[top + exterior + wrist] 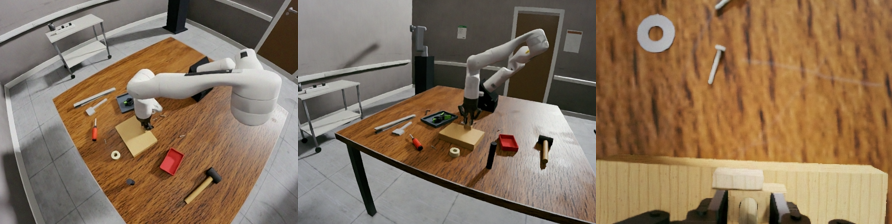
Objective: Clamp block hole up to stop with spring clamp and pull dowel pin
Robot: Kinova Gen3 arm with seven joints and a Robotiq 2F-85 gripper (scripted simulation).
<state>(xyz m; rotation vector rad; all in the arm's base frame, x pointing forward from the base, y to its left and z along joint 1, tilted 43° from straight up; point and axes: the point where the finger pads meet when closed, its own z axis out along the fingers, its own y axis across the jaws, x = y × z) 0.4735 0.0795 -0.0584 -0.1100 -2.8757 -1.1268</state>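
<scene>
Right now my hand is 2 cm above the pale dowel pin. Also, from my hand: wooden block: 3 cm below; then bench board: 5 cm below, 5 cm ahead, 1 cm to the right; then red bin: 23 cm to the left, 7 cm below.
</scene>
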